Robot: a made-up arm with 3 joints. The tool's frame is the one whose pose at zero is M. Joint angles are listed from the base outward.
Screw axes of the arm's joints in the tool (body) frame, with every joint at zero. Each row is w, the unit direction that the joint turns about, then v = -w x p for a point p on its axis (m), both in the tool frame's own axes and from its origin. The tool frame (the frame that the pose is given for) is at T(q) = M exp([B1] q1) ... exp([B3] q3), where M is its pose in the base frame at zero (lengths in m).
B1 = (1, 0, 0, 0.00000, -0.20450, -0.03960)
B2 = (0, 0, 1, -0.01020, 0.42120, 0.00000)
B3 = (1, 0, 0, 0.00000, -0.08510, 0.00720)
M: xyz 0.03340 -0.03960 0.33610 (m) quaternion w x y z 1 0 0 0
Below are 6 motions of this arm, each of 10 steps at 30 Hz.
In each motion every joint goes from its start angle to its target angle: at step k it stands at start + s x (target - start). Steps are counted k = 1, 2, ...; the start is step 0. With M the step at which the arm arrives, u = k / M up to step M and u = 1 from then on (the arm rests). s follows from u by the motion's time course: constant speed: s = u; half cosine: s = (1 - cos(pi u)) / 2; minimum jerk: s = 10 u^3 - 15 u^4 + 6 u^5.
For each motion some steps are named. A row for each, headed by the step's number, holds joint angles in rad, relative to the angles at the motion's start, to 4 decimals.
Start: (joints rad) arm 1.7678 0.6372 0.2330
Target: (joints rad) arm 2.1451 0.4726 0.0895
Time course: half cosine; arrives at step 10
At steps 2, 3, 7, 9, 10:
2: 0.0360 -0.0157 -0.0137
3: 0.0778 -0.0339 -0.0296
7: 0.2995 -0.1307 -0.1139
9: 0.3681 -0.1606 -0.1400
10: 0.3773 -0.1646 -0.1435

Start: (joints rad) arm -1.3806 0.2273 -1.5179
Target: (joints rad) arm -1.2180 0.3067 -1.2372
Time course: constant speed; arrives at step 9
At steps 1, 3, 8, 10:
1: 0.0181 0.0088 0.0312
3: 0.0542 0.0265 0.0936
8: 0.1445 0.0706 0.2495
10: 0.1626 0.0794 0.2807

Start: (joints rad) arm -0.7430 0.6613 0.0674
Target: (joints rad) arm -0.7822 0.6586 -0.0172
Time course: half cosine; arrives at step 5
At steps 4, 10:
4: -0.0355 -0.0024 -0.0765
10: -0.0392 -0.0027 -0.0846

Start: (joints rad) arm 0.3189 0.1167 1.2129
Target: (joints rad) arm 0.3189 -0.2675 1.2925
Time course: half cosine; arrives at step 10
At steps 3, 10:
3: 0.0000 -0.0792 0.0164
10: 0.0000 -0.3842 0.0796

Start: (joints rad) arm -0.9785 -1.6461 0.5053
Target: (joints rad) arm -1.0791 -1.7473 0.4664
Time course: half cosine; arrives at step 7
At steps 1, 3, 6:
1: -0.0050 -0.0050 -0.0019
3: -0.0391 -0.0393 -0.0151
6: -0.0956 -0.0962 -0.0370

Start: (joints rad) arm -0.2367 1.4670 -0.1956
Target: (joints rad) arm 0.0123 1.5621 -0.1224
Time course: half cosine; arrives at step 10
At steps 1, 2, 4, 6, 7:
1: 0.0061 0.0023 0.0018
2: 0.0238 0.0091 0.0070
4: 0.0860 0.0329 0.0253
6: 0.1630 0.0622 0.0479
7: 0.1977 0.0755 0.0581

